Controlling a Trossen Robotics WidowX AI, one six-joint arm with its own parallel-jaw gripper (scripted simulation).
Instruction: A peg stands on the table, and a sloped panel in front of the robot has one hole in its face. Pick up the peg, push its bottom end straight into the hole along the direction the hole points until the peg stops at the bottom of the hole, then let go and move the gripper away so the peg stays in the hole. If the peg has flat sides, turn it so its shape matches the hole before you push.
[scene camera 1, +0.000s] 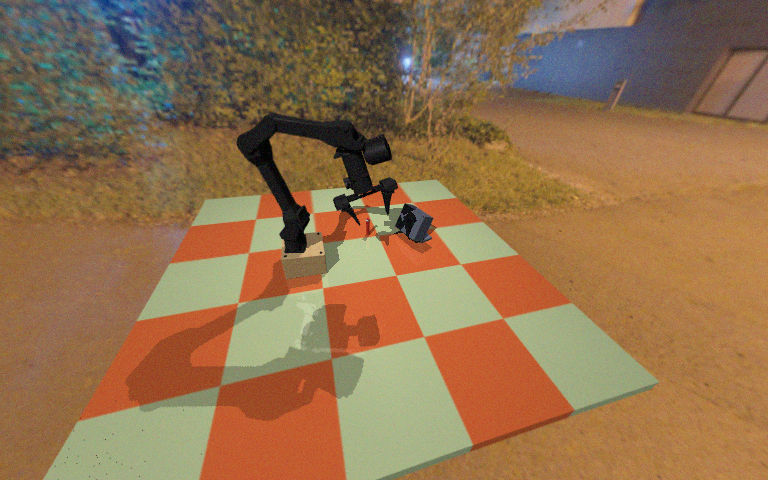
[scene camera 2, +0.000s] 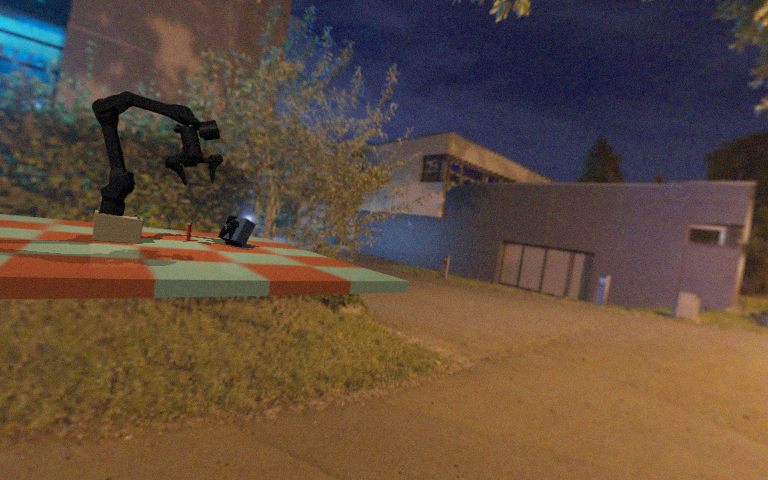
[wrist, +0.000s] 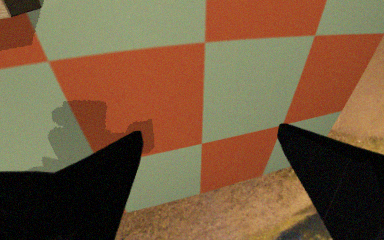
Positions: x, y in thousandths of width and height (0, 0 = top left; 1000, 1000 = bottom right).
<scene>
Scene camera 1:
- gripper: 488, 457
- dark sloped panel: 544, 478
</scene>
